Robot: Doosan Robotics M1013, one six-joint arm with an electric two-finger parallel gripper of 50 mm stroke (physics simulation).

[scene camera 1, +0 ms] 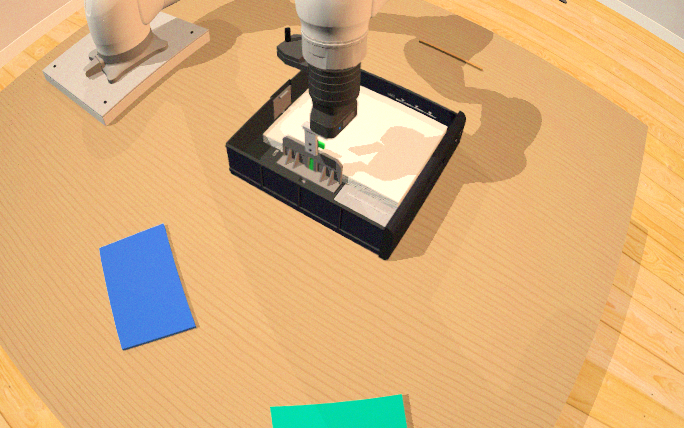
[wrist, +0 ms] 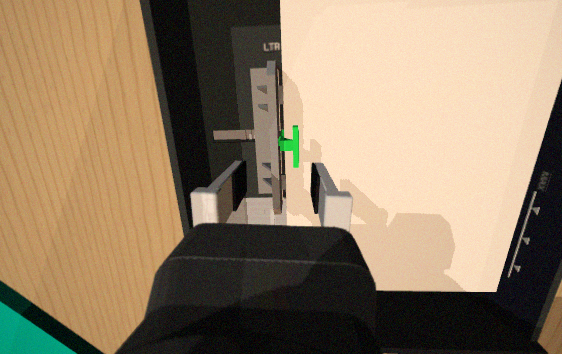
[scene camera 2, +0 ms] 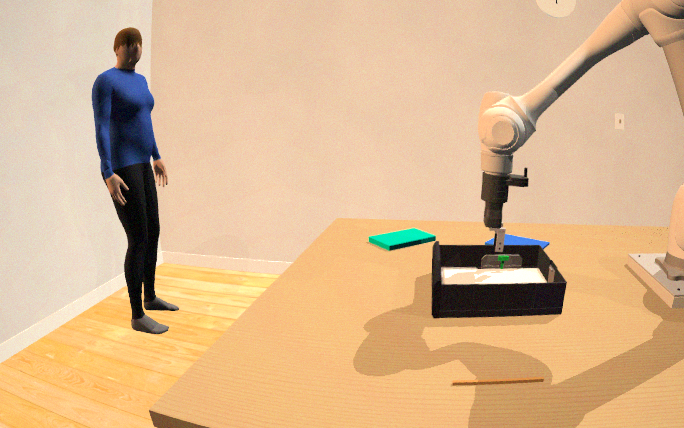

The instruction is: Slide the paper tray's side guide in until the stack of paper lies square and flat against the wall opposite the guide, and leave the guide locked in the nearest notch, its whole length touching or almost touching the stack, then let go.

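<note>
My gripper: in the pictures, wrist view and scene camera 2 included. Also pictured: cream paper stack, blue slab, green slab, side guide.
</note>
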